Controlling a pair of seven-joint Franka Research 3 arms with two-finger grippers.
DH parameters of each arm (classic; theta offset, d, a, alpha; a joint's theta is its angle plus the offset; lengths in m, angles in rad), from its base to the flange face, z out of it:
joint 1: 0 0.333 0 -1.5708
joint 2: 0 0 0 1.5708
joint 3: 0 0.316 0.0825 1.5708
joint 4: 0 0 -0.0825 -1.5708
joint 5: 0 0.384 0 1.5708
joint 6: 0 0 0.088 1.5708
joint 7: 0 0.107 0 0
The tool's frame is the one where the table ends.
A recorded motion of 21 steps. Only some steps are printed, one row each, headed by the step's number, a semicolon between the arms.
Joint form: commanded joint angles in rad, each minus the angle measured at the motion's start. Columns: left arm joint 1, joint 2, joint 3, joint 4, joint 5, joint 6, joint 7; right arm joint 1, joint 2, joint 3, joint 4, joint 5, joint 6, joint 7.
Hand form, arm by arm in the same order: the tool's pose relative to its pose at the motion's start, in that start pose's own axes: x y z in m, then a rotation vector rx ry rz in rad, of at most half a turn. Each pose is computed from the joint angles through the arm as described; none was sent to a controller.
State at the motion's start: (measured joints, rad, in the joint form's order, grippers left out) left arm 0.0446 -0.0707 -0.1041 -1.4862 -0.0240 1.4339 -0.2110; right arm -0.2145 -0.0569 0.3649 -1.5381 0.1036 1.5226 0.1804
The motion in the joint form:
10: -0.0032 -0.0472 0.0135 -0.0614 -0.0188 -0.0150 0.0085; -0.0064 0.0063 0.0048 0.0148 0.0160 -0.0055 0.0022
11: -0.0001 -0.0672 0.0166 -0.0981 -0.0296 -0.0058 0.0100; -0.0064 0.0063 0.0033 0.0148 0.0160 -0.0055 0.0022
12: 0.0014 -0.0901 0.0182 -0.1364 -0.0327 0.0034 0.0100; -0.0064 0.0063 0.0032 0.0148 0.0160 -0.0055 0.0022
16: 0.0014 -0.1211 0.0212 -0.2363 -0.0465 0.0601 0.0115; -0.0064 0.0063 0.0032 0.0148 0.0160 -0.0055 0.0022
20: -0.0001 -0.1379 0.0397 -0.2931 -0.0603 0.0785 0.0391; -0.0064 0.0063 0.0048 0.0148 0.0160 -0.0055 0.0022
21: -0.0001 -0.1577 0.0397 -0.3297 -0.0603 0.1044 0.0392; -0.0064 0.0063 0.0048 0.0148 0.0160 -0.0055 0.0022
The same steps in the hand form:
10: -0.0156 -0.0054 0.0050 -0.0090 -0.0316 0.0001; 0.0012 -0.0009 -0.0033 0.0182 0.0001 0.0020
11: -0.0203 -0.0079 0.0109 -0.0169 -0.0407 -0.0041; 0.0014 -0.0001 -0.0034 0.0183 0.0003 0.0035
12: -0.0262 -0.0100 0.0162 -0.0171 -0.0470 -0.0079; 0.0014 -0.0001 -0.0034 0.0183 0.0003 0.0036
16: -0.0303 -0.0113 0.0423 -0.0266 -0.0611 -0.0129; 0.0014 -0.0001 -0.0034 0.0183 0.0003 0.0036
20: -0.0332 -0.0199 0.0587 -0.0402 -0.0840 -0.0042; 0.0012 -0.0009 -0.0033 0.0182 0.0001 0.0020
21: -0.0373 -0.0207 0.0641 -0.0406 -0.0748 -0.0061; 0.0012 -0.0009 -0.0033 0.0182 0.0001 0.0020

